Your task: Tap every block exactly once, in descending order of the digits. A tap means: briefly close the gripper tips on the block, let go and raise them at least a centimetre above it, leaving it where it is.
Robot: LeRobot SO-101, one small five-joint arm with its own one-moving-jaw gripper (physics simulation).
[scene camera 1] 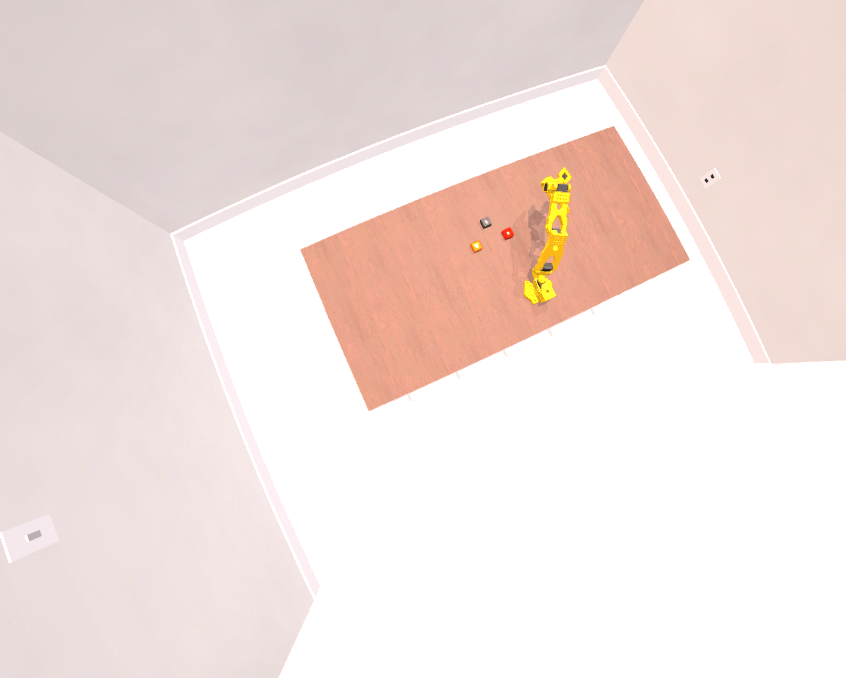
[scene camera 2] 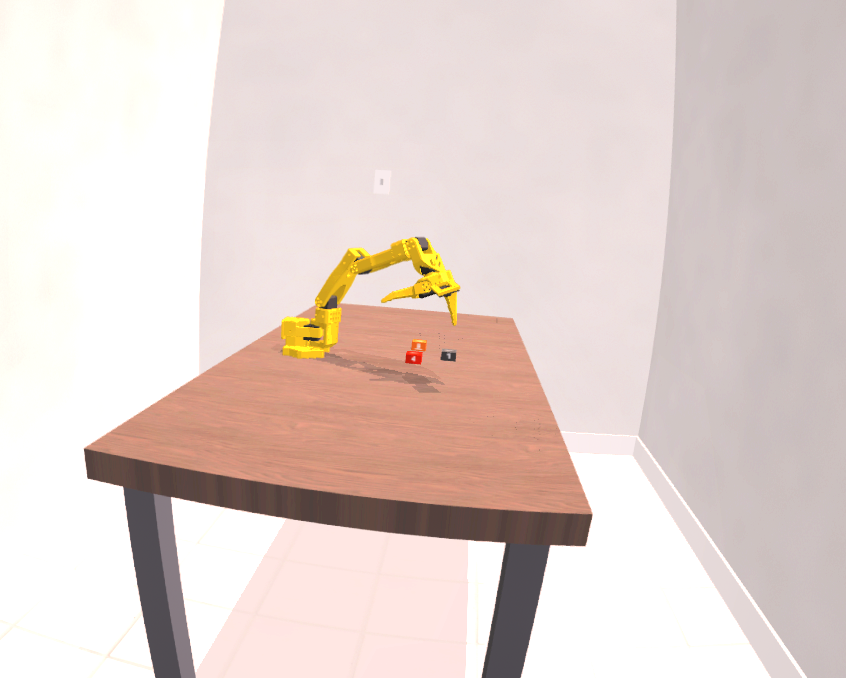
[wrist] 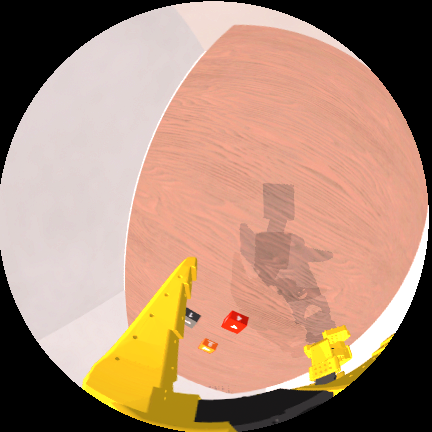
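A red block (scene camera 1: 507, 233) (scene camera 2: 413, 358) (wrist: 234, 322) shows the digit 4. A black block (scene camera 1: 485, 222) (scene camera 2: 448, 355) (wrist: 192, 318) shows the digit 1; the notched jaw partly hides it in the wrist view. An orange block (scene camera 1: 476, 246) (scene camera 2: 418, 345) (wrist: 208, 345) has a digit too small to read surely. The blocks rest apart on the table. My gripper (scene camera 1: 555, 180) (scene camera 2: 419, 312) is fully open and empty, raised above the table, with its jaws swung wide apart. In scene camera 1 it is up and to the right of all the blocks.
The wooden table (scene camera 1: 395, 317) (scene camera 2: 338, 437) (wrist: 215, 150) carries the blocks and the yellow arm base (scene camera 1: 540, 290) (scene camera 2: 303, 351) (wrist: 327, 355). The arm's shadow falls on the table right of the red block in scene camera 1. Walls stand beyond the table edges.
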